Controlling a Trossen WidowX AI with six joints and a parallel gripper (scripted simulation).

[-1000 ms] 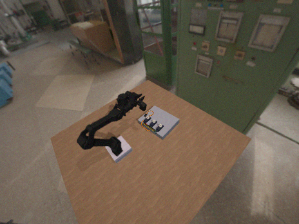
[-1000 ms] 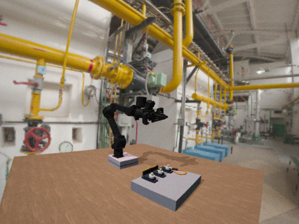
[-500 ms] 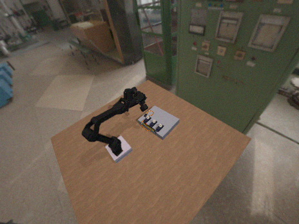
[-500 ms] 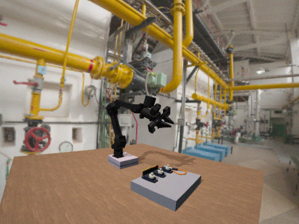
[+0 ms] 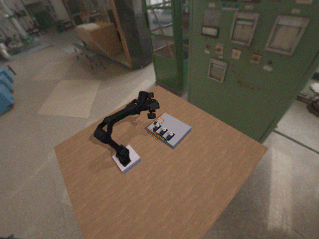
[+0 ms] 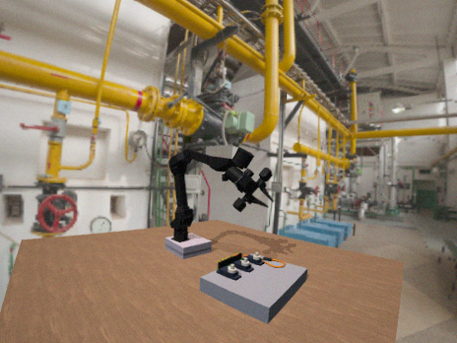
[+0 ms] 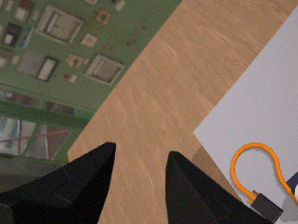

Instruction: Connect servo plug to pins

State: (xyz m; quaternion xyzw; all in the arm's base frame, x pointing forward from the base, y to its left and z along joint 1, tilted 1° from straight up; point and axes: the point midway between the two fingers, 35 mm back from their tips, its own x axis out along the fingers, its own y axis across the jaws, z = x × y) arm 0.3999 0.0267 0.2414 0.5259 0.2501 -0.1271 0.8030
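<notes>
Now: gripper tip 100 mm past the red band, 50 mm to the left of it and 200 mm above it. The rest, counted from my gripper tip: grey holder (50 mm ahead, 90 mm to the right, 250 mm below).
</notes>
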